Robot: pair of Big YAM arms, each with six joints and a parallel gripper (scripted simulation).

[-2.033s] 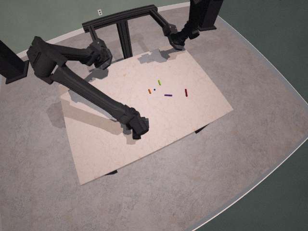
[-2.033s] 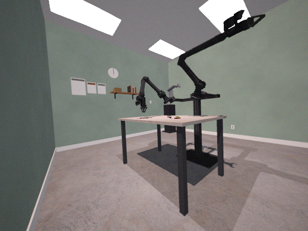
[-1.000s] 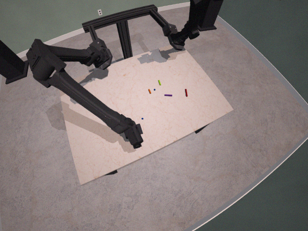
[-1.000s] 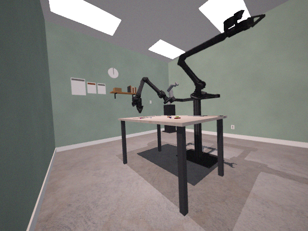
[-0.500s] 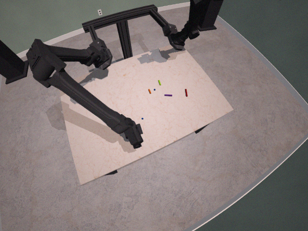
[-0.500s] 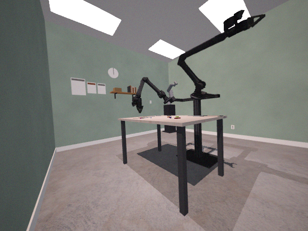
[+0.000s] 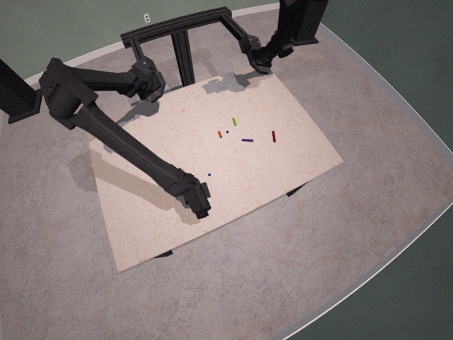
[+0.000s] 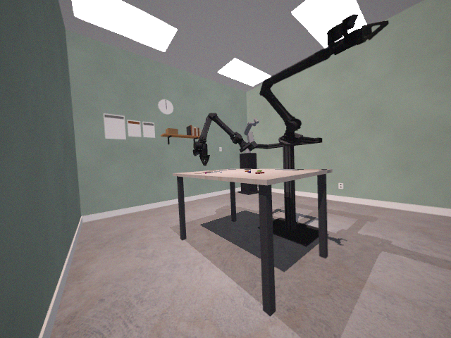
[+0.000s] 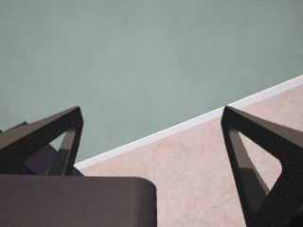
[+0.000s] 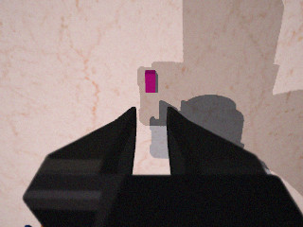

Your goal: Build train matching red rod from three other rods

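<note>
My right hand is 8 cm above the magenta rod and 1 cm past it. The rest, counted from my right hand: purple rod 34 cm to the left, 25 cm behind, 8 cm below; orange rod 33 cm behind, 21 cm to the left, 8 cm below; lime rod 39 cm behind, 32 cm to the left, 8 cm below.
</note>
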